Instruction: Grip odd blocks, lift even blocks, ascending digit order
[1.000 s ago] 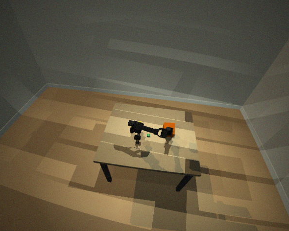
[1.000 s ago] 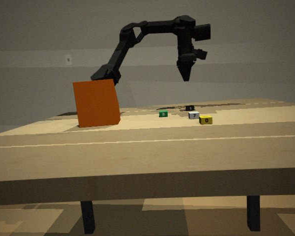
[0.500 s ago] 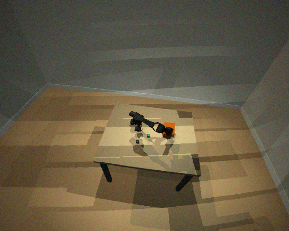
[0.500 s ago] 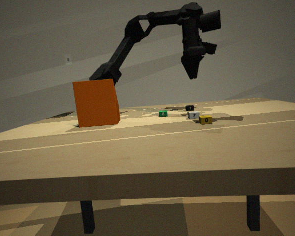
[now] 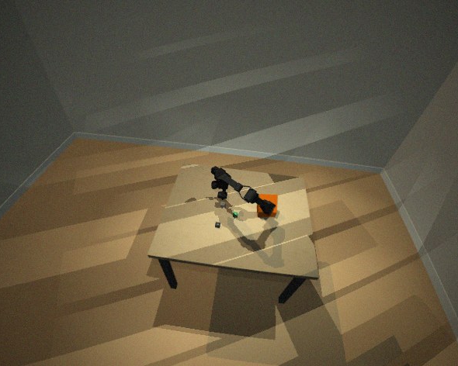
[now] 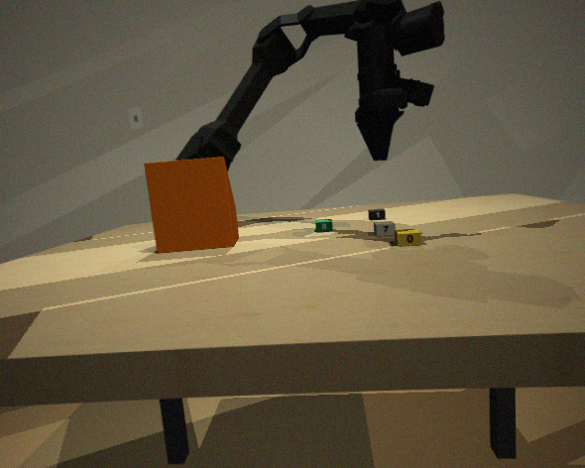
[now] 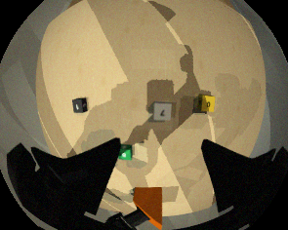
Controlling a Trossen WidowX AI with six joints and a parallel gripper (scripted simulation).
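The yellow block marked 0 lies 12 cm below my gripper tip, 10 cm to the right of it and 3 cm ahead of it. Also, from my gripper tip: green block marked 8: 12 cm below, 11 cm behind, 7 cm to the left; black block marked 1: 18 cm to the left, 12 cm below; white block marked 7: 12 cm below, 1 cm to the right.
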